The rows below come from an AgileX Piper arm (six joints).
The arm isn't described. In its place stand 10 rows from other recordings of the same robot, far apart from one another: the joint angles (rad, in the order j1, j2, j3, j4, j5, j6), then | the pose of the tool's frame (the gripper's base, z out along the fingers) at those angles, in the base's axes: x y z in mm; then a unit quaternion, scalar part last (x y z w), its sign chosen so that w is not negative.
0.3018, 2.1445, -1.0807, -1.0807, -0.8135, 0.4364 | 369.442 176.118 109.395 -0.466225 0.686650 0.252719 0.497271
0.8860, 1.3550, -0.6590, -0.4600, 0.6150, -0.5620 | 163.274 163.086 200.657 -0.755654 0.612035 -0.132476 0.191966
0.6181, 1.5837, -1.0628, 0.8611, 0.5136, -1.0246 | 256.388 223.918 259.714 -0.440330 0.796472 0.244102 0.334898
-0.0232, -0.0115, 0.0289, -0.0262, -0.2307, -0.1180 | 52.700 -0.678 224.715 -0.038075 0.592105 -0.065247 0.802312
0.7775, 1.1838, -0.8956, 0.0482, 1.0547, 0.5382 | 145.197 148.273 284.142 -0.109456 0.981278 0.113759 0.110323
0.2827, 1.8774, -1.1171, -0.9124, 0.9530, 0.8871 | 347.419 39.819 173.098 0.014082 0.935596 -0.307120 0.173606
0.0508, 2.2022, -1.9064, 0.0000, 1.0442, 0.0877 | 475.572 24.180 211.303 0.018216 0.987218 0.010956 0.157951
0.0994, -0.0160, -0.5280, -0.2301, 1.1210, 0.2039 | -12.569 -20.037 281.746 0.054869 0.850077 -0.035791 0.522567
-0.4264, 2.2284, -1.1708, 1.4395, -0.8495, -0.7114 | 340.090 -228.904 83.902 0.567522 0.650062 -0.337607 0.375978
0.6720, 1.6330, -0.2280, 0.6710, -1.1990, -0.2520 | 199.279 91.169 149.805 -0.052389 0.762754 -0.016017 0.644364
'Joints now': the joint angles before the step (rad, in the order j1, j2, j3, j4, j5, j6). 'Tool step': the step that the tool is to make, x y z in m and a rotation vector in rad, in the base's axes. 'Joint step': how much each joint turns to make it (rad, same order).
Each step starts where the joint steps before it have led.
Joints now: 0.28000, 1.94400, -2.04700, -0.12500, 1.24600, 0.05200
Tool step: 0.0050, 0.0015, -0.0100, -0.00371, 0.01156, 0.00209
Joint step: -0.00001, 0.01718, 0.01180, 0.00001, -0.01698, -0.00002
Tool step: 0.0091, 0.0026, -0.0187, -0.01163, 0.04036, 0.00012
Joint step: -0.00005, 0.04262, 0.00064, 0.00000, -0.00127, -0.00001
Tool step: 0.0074, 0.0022, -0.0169, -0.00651, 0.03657, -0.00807
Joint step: 0.00017, 0.03816, -0.00019, -0.00007, 0.00005, 0.00917
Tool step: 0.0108, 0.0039, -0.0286, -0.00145, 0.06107, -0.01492
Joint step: -0.00003, 0.06290, 0.00007, 0.00902, -0.00197, 0.01697
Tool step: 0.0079, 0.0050, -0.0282, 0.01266, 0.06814, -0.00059
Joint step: -0.00003, 0.06041, -0.00061, 0.03102, 0.00220, -0.00007
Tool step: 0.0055, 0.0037, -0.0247, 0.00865, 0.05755, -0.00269
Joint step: -0.00003, 0.05163, 0.00062, 0.02401, 0.00073, 0.00099
